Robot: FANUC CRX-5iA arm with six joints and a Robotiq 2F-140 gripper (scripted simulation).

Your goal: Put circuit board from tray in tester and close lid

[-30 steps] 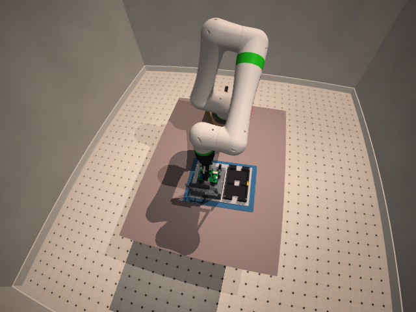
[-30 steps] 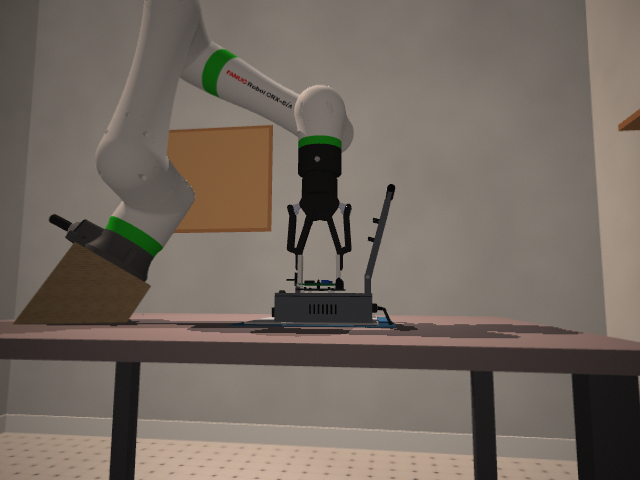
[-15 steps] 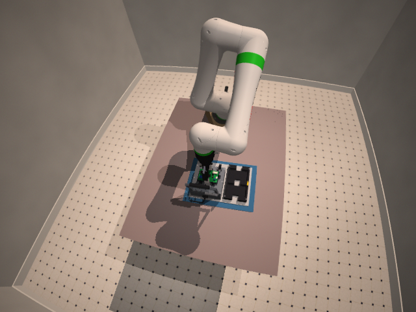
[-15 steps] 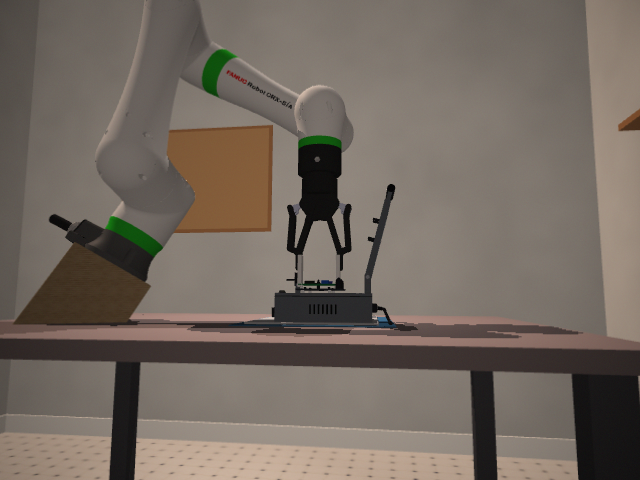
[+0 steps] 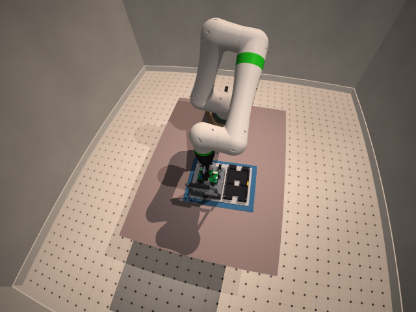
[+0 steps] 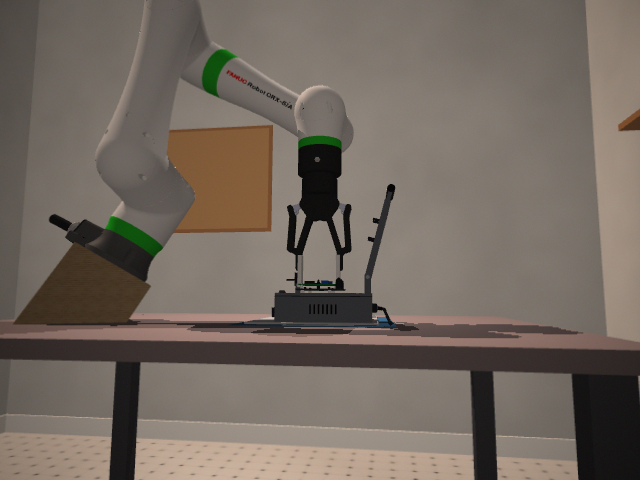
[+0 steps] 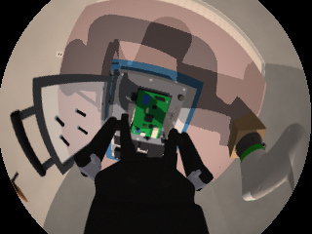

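Right now my hand is 20 mm above the green circuit board. Round my hand: latch hook 70 mm behind, 50 mm to the left, 10 mm below; then tester 40 mm to the left, 30 mm ahead, 10 mm above; then tester plate 30 mm below, 10 mm to the left, 10 mm ahead.
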